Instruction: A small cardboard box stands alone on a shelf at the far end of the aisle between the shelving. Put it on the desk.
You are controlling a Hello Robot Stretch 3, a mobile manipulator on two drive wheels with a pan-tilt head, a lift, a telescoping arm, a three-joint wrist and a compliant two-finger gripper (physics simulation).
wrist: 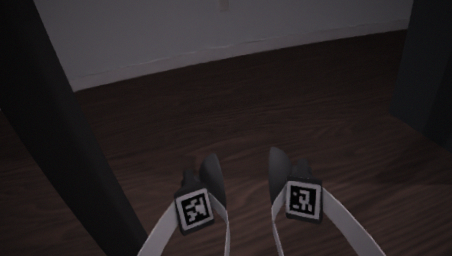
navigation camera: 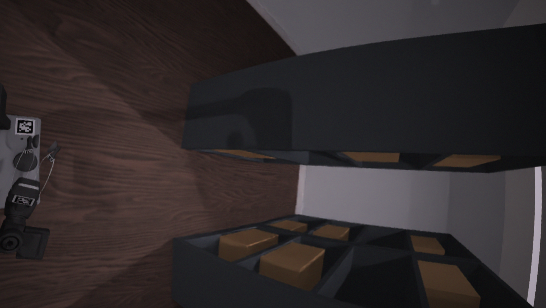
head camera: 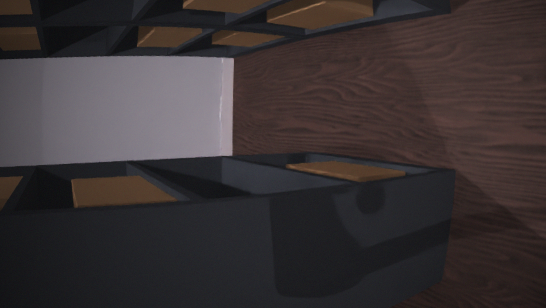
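Seen in the pictures: gripper, between the fingertips: [wrist: 245, 170] [navigation camera: 47, 138]; robot's base, origin of its link: [navigation camera: 25, 159].
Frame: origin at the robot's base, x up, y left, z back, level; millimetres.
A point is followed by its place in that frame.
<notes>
My gripper [navigation camera: 43, 145] @[z -59, x 430, y 83 mm] [wrist: 245, 170] @[z -59, x 430, y 83 mm] is open and empty, its two dark fingertips apart above the wooden floor. In the navigation view it is at the far left, beside the robot's base and apart from the shelving. Cardboard boxes, among them one [head camera: 120, 191] @[z -1143, x 1117, y 65 mm] in the near unit and one [navigation camera: 291, 262] @[z -1091, x 723, y -583 mm] in the lower unit, sit in dark shelf compartments. Which box is the small one standing alone cannot be told. The desk does not show in these views.
Two dark shelving units [head camera: 200, 245] @[z -848, x 995, y 174 mm] [navigation camera: 360, 100] @[z -860, x 1110, y 278 mm] [navigation camera: 200, 272] @[z -751, x 303, y -653 mm] flank the aisle, which ends at a pale wall [head camera: 135, 110] @[z -2664, x 737, y -369 mm] [navigation camera: 370, 192] @[z -2665, x 969, y -359 mm]. Wooden floor [head camera: 480, 100] @[z -694, x 1, y -168 mm] [navigation camera: 130, 175] @[z -490, x 0, y -87 mm] runs beside them. In the wrist view, a dark unit [wrist: 425, 75] @[z -876, x 210, y 420 mm] is at right and a dark post [wrist: 60, 130] at left.
</notes>
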